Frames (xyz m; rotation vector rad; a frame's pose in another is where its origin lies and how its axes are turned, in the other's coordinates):
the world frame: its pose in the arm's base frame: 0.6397 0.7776 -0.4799 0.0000 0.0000 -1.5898
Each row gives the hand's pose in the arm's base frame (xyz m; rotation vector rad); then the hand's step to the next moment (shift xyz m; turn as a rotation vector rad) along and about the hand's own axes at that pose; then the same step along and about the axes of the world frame.
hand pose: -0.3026 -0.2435 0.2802 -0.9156 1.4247 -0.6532
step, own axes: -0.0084 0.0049 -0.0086 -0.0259 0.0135 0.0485
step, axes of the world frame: -0.0082 -0.0100 0.0011 -0.0364 0.0433 -0.0014
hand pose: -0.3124 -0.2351 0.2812 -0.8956 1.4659 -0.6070
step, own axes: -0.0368 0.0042 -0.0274 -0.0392 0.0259 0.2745
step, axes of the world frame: -0.0280 -0.0302 0.0208 -0.0903 0.2619 -0.0286
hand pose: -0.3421 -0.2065 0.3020 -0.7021 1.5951 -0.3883
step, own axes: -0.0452 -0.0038 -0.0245 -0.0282 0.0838 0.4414
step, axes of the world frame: -0.0219 -0.0224 0.0409 -0.1547 0.4110 -0.0990
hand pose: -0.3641 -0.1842 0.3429 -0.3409 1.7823 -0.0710
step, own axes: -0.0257 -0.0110 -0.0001 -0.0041 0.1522 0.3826
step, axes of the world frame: 0.0035 0.0072 0.0268 -0.2042 0.3357 -0.1233
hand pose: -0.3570 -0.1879 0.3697 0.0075 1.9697 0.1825
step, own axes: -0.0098 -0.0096 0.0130 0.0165 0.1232 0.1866
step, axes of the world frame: 0.0084 0.0167 0.0027 -0.1494 0.1516 -0.0706
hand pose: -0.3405 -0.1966 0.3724 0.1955 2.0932 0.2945
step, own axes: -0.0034 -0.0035 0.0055 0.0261 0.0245 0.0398
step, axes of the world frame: 0.0034 0.0065 -0.0009 -0.0357 0.0207 -0.0341
